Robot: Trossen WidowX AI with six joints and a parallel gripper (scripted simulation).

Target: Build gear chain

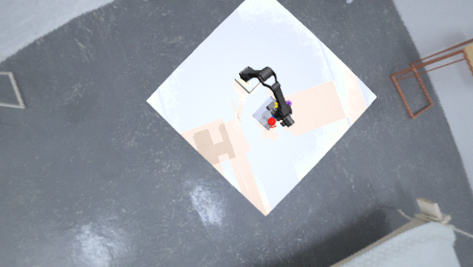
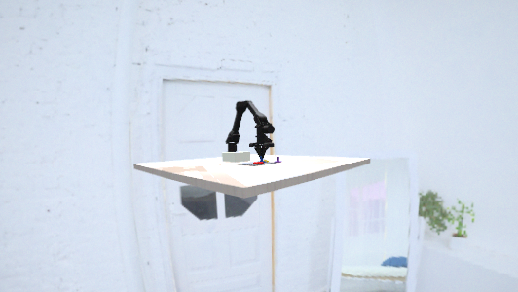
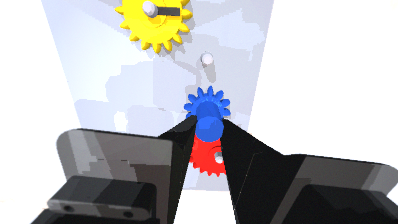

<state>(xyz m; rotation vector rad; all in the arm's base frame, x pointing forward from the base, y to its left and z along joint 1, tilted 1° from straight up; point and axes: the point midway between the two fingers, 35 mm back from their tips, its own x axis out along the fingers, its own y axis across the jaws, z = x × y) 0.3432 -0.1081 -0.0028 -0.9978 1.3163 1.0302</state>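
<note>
Now: gripper tip 1 cm above the blue gear. Round my gripper tip: yellow gear 8 cm to the left, 3 cm behind, 2 cm below; then purple gear 14 cm to the left, 4 cm ahead, 2 cm below; then red gear 5 cm to the right, 2 cm below, 1 cm ahead.
</note>
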